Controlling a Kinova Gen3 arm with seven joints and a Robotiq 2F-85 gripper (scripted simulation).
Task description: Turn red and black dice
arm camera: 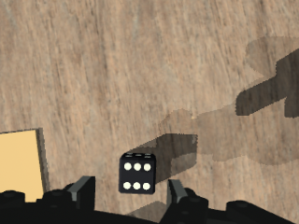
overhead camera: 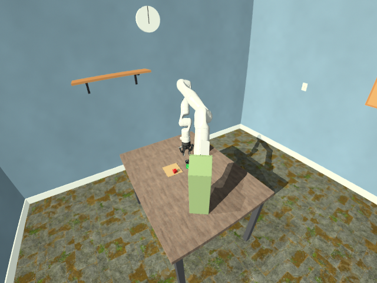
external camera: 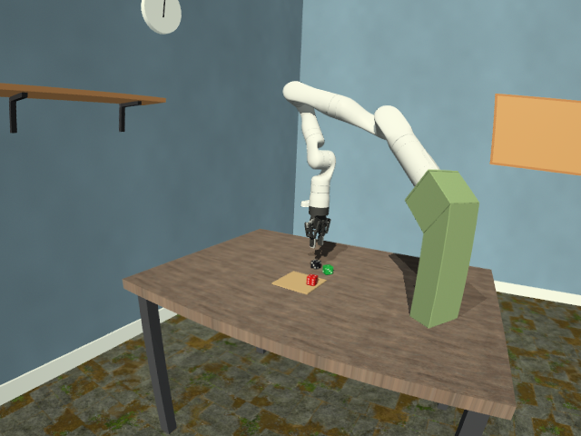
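Right now my hand is 9 cm above the black die. The rest, counted from my hand: tan mat 1 cm behind, 16 cm to the left, 10 cm below; green die 6 cm behind, 3 cm to the left, 9 cm below; red die 6 cm behind, 16 cm to the left, 9 cm below.
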